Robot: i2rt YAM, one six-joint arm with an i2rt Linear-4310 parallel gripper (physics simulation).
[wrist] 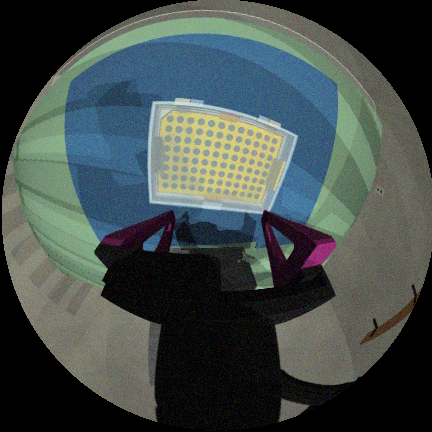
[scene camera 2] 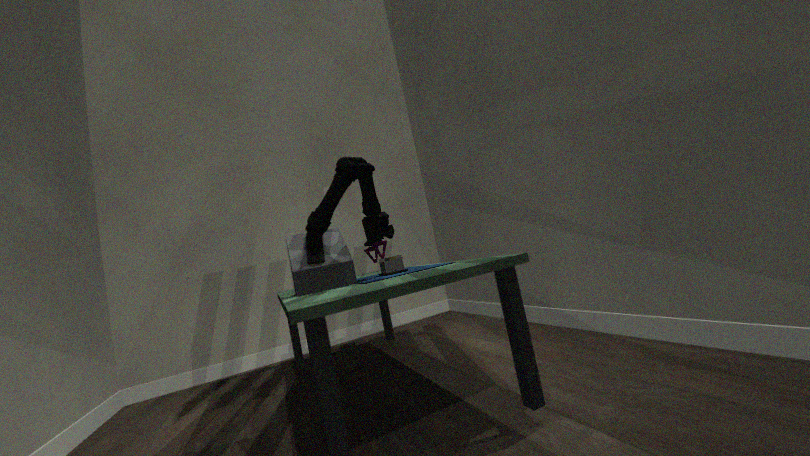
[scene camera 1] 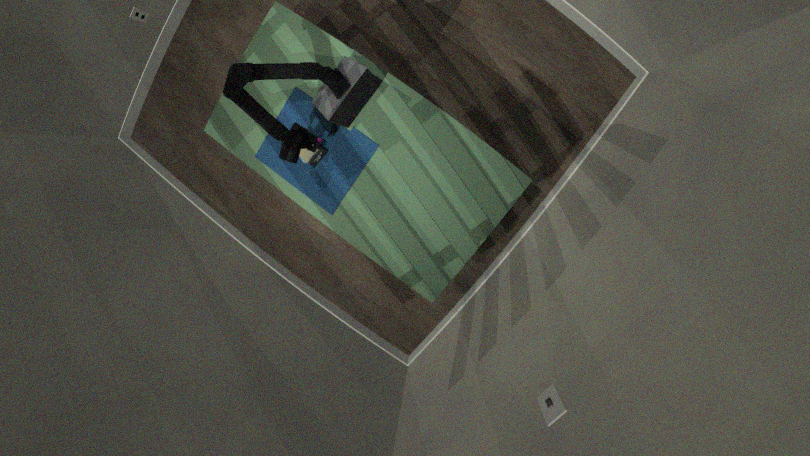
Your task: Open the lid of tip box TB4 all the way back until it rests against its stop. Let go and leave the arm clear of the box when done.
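Pixels of known places: gripper, fingertip midpoint: [wrist: 217,214] [scene camera 2: 379,260] [scene camera 1: 309,137]; arm's base, origin of the base link: [scene camera 2: 315,248] [scene camera 1: 338,83].
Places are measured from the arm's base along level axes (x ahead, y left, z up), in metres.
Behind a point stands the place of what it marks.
Note:
The tip box [scene camera 1: 306,155] {x 0.333, y 0.061, z -0.100 m} [scene camera 2: 394,263] {x 0.322, y -0.036, z -0.134 m} [wrist: 217,155] {x 0.326, y 0.030, z -0.101 m} stands on a blue mat [scene camera 1: 340,192] {x 0.369, y 0.277, z -0.178 m} [wrist: 200,60] {x 0.451, y 0.066, z -0.178 m}. In the wrist view, yellow with rows of grey round spots shows through its clear, pale-rimmed lid, which looks closed. Two small hinge-like tabs [wrist: 189,101] {x 0.363, y 0.057, z -0.100 m} [wrist: 270,121] {x 0.363, y -0.006, z -0.100 m} are on its far edge and a pale tab [wrist: 212,204] {x 0.282, y 0.026, z -0.101 m} is on its near edge. No TB4 label can be read. My gripper [scene camera 2: 378,260] {x 0.267, y 0.017, z -0.108 m} [wrist: 217,214] {x 0.267, y 0.017, z -0.108 m} is open and empty, its magenta fingers wide apart. The fingertips appear above and beside the near edge, apart from the box.
The mat lies on a green table [scene camera 1: 419,164] {x 0.020, y 0.454, z -0.181 m} [scene camera 2: 453,272] {x 0.368, y -0.553, z -0.185 m} [wrist: 40,145]. The arm's base stands by a large grey block [scene camera 1: 359,99] {x -0.009, y 0.089, z -0.067 m} [scene camera 2: 324,277] {x 0.015, y -0.088, z -0.130 m} at the table's edge. An orange-brown strip with dark pegs [wrist: 390,321] is at the lower right of the wrist view.

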